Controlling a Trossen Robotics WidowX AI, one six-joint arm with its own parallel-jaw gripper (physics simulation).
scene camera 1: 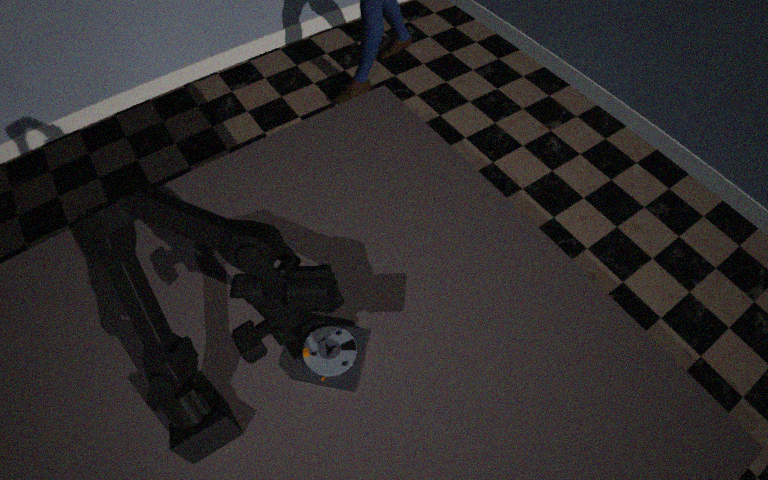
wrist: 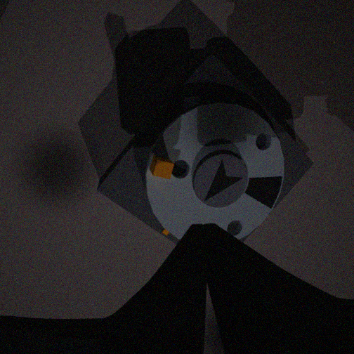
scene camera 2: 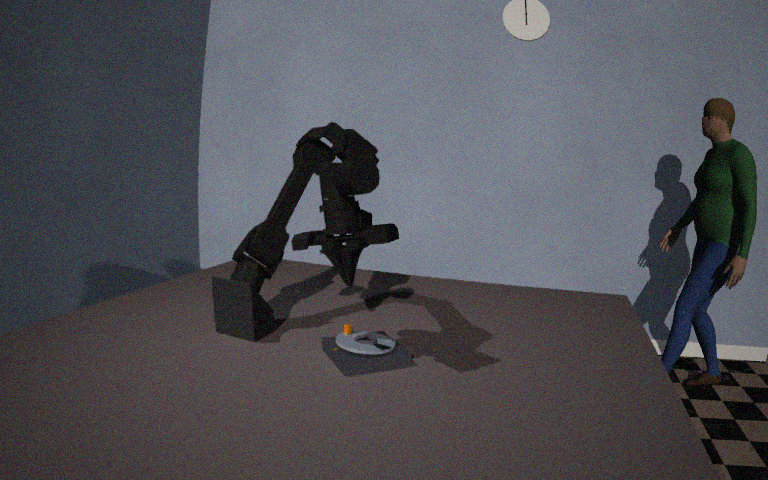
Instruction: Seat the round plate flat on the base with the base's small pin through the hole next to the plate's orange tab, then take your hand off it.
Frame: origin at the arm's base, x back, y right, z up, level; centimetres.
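Seen in the pictures: gripper, between the fingertips: [scene camera 1: 302,334] [scene camera 2: 349,285]; arm's base, origin of its link: [scene camera 1: 195,421] [scene camera 2: 240,292].
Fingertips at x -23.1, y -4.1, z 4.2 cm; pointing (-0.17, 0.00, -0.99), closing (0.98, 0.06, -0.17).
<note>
Offsets run from my fingertips to a thing's middle. "spot": to the spot under its first point. Level surfaces: height alone.
The round light-grey plate @[dy +1.2, dx -4.0, dz -8.9 cm] [scene camera 1: 334,369] [scene camera 2: 362,349] [wrist: 167,202] lies over the dark grey base @[dy +1.3, dx -3.9, dz -10.9 cm] [scene camera 1: 346,384] [scene camera 2: 352,367] [wrist: 125,192]. Its upright orange tab @[dy -0.1, dx +0.4, dz -8.4 cm] [scene camera 1: 306,353] [scene camera 2: 347,328] [wrist: 162,168] is at the plate's left edge, beside a dark hole [wrist: 180,169]. I cannot make out the small pin in that hole, nor whether the plate is fully flat. A small orange mark @[spot: dy +5.5, dx -0.4, dz -10.3 cm] [scene camera 1: 323,378] [scene camera 2: 335,349] [wrist: 165,232] shows on the base outside the rim. My black gripper [scene camera 2: 349,284] [wrist: 202,234] is shut and empty, above and apart from the plate; its tips are hidden in scene camera 1.
The arm's mount [scene camera 1: 206,438] [scene camera 2: 233,308] stands on the brown table @[dz -12.8 cm] [scene camera 1: 481,367] [scene camera 2: 226,407], left of the base. The arm's shadow falls across the table and partly over the plate. A person in a green top [scene camera 2: 724,192] stands beyond the table's right edge.
</note>
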